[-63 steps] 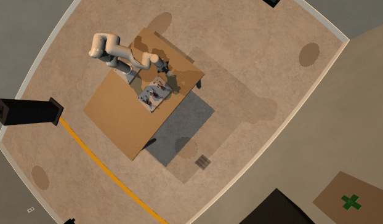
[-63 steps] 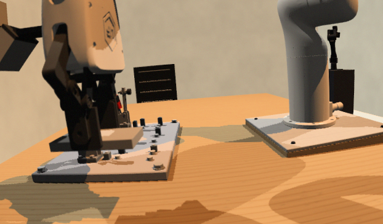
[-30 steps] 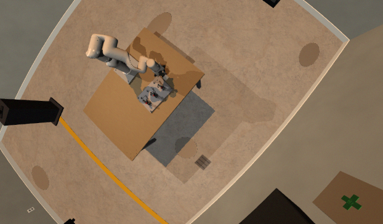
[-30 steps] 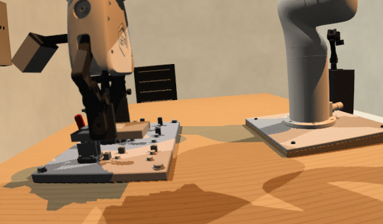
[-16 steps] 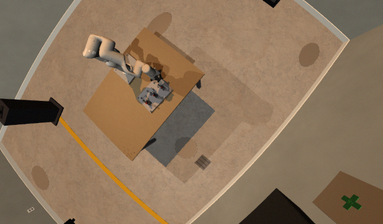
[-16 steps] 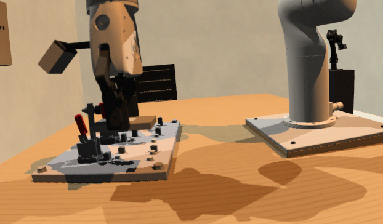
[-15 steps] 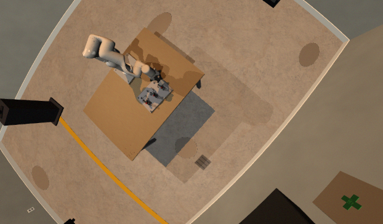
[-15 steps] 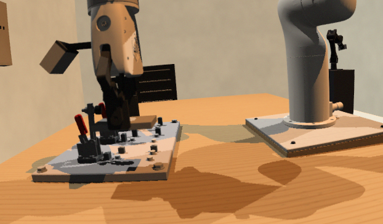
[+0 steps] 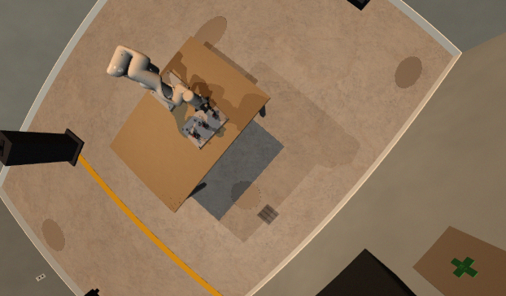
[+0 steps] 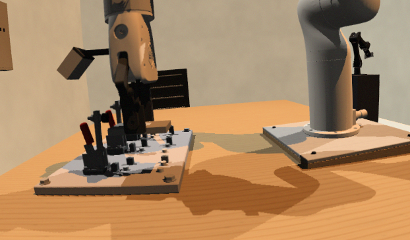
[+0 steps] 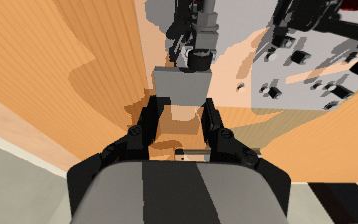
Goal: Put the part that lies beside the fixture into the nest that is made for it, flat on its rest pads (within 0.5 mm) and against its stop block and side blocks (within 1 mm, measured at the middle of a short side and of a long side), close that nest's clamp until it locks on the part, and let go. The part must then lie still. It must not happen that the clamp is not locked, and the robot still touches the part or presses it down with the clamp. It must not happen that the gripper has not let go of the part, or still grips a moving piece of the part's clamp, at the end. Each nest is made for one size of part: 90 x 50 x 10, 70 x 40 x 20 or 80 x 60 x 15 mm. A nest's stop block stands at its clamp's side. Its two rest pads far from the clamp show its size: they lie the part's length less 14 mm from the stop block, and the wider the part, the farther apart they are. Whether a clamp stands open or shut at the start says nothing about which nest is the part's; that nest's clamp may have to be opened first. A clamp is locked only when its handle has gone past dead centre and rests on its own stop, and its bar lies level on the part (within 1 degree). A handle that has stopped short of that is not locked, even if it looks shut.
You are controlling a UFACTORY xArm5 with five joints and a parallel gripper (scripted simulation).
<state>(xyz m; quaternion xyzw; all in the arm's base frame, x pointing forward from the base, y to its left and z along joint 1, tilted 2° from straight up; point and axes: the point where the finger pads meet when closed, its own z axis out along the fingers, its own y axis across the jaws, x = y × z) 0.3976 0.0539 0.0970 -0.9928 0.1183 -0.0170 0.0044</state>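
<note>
The clamp is 80 mm ahead of my hand, 50 mm below it and 30 mm to the right of it. Round my hand: fixture plate (130 mm to the right, 100 mm below, 30 mm ahead); then flat tan part (20 mm below).
</note>
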